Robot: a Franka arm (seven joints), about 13 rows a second.
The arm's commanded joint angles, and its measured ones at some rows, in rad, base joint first. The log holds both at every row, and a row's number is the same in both.
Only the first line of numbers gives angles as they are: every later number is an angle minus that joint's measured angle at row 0.
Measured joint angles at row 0:
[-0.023, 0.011, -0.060, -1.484, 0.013, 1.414, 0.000]
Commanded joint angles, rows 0 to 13:
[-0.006, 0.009, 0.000, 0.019, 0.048, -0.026, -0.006]
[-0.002, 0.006, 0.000, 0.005, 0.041, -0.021, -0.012]
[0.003, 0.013, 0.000, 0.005, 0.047, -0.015, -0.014]
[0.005, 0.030, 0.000, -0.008, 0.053, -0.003, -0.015]
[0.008, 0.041, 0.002, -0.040, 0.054, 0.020, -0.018]
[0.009, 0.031, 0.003, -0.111, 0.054, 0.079, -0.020]
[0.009, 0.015, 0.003, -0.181, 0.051, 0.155, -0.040]
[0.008, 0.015, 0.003, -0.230, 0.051, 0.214, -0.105]
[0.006, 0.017, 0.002, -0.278, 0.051, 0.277, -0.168]
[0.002, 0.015, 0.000, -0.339, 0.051, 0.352, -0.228]
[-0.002, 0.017, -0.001, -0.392, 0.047, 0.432, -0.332]
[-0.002, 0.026, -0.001, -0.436, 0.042, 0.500, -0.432]
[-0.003, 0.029, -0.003, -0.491, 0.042, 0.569, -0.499]
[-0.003, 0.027, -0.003, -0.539, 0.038, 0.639, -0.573]
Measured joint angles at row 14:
[0.001, 0.048, -0.002, -0.447, 0.041, 0.537, -0.450]
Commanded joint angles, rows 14 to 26:
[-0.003, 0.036, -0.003, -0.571, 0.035, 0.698, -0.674]
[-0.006, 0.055, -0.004, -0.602, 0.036, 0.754, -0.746]
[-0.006, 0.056, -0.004, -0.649, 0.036, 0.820, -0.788]
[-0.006, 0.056, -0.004, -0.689, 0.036, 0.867, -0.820]
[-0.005, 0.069, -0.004, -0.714, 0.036, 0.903, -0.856]
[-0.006, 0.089, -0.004, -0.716, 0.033, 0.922, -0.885]
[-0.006, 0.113, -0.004, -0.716, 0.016, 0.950, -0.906]
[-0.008, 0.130, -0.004, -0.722, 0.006, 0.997, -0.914]
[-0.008, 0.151, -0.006, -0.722, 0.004, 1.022, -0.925]
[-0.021, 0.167, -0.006, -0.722, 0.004, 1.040, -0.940]
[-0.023, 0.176, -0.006, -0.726, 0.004, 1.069, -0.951]
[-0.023, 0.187, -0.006, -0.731, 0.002, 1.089, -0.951]
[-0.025, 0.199, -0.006, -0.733, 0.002, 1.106, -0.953]
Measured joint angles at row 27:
[-0.016, 0.187, -0.007, -0.723, 0.009, 1.067, -0.928]
